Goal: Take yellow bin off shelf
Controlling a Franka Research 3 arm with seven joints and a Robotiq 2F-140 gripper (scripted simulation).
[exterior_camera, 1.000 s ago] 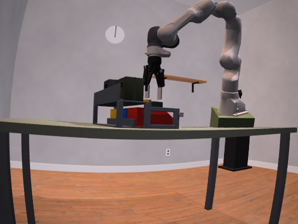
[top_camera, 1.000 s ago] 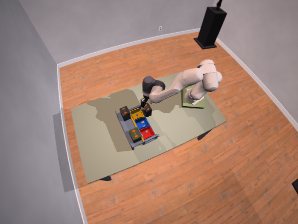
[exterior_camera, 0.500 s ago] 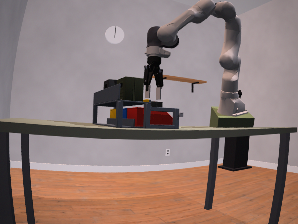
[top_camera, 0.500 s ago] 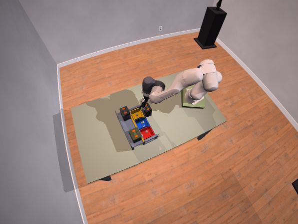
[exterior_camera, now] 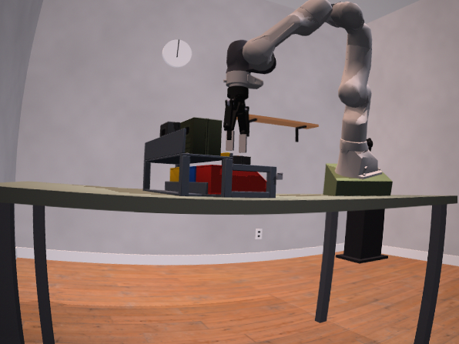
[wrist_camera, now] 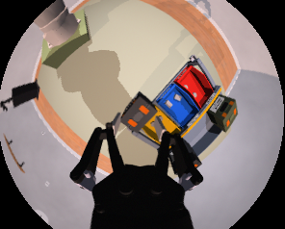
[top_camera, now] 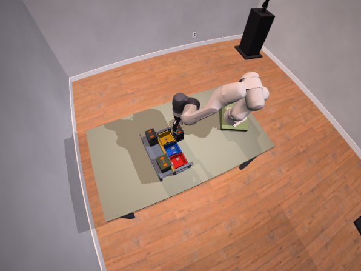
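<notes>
Now: the black box 110 mm below my hand. Round my hand: yellow bin (130 mm below, 130 mm ahead, 10 mm to the left); then red bin (240 mm to the left, 130 mm below, 100 mm ahead); then blue bin (130 mm below, 120 mm to the left, 110 mm ahead).
</notes>
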